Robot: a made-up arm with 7 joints.
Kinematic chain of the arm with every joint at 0, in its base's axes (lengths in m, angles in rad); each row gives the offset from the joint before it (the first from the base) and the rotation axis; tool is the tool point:
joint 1: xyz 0 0 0.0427 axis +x
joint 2: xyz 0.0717 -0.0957 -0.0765 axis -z
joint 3: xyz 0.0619 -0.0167 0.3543 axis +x
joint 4: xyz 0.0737 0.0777 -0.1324 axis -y
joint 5: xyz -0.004 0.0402 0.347 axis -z
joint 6: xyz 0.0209 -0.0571 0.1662 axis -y
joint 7: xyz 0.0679 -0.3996 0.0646 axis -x
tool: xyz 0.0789 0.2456 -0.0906
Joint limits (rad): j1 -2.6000..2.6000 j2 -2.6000..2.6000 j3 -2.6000..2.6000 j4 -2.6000..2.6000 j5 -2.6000..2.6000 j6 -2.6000..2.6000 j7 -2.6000..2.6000
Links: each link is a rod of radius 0.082 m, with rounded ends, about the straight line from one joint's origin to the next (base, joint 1, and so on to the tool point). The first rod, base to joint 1, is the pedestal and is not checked.
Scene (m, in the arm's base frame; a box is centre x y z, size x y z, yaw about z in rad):
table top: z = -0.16
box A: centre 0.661 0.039 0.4 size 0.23 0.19 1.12 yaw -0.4
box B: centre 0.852 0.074 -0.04 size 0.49 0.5 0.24 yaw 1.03
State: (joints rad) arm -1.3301 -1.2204 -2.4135 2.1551 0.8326 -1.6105 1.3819
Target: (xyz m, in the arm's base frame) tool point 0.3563 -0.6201 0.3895
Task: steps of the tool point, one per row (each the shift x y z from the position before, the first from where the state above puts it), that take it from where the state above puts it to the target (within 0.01 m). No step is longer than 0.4 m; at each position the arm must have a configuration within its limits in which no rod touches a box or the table.
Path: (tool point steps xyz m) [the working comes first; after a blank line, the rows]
Joints at the target: -0.5648 -0.7711 -1.5029 1.6811 1.4663 -1.7916 1.1690
Straight joint move there: touches box A.

1: -0.0725 -0.1711 0.2456
2: -0.1501 -0.2062 0.1488
3: -0.1927 -0.1987 0.0289
4: -0.1907 -0.1519 -0.0876
5: 0.1623 -0.2603 0.0554
6: 0.1574 -0.2764 -0.1256
7: 0.1138 -0.1868 -0.2883

